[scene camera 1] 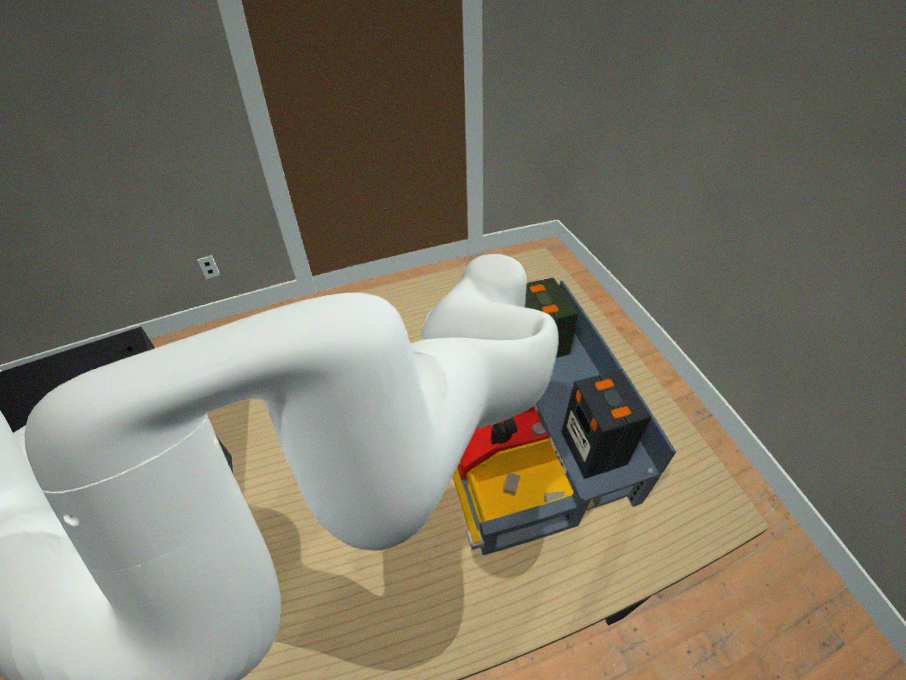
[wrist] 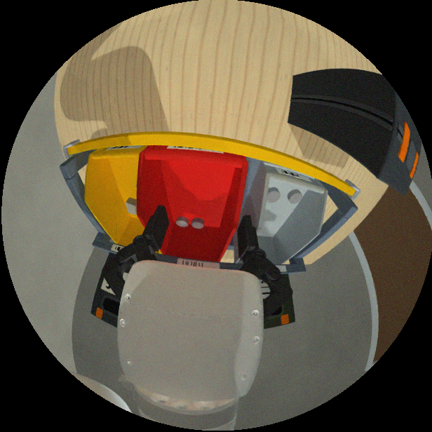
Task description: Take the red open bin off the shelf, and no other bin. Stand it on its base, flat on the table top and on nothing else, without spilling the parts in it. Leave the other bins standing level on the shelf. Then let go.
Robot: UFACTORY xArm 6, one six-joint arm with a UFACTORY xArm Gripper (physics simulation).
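Observation:
The red open bin [scene camera 1: 483, 445] [wrist: 200, 175] stands in the shelf [scene camera 1: 669, 452] [wrist: 80, 190] between the yellow bin [scene camera 1: 548, 457] [wrist: 112, 185] and the grey bin [wrist: 300, 220]. It leans with the sloped shelf, behind the yellow front rail [scene camera 1: 464, 508] [wrist: 200, 141]. Two small grey round parts [wrist: 190, 223] lie in it. My gripper [wrist: 203, 218] is open and empty. In the wrist view its left finger overlaps the red bin's left side, and its right finger is over the gap beside the grey bin. Finger height is unclear. The arm hides the grey bin in the scene view.
A black case with orange latches [scene camera 1: 611, 431] and a dark green case [scene camera 1: 563, 322] stand on the shelf's rear deck. Another black case [wrist: 345, 110] lies on the wooden table top [scene camera 1: 526, 607] [wrist: 215, 65], in front of the shelf on the grey bin's side.

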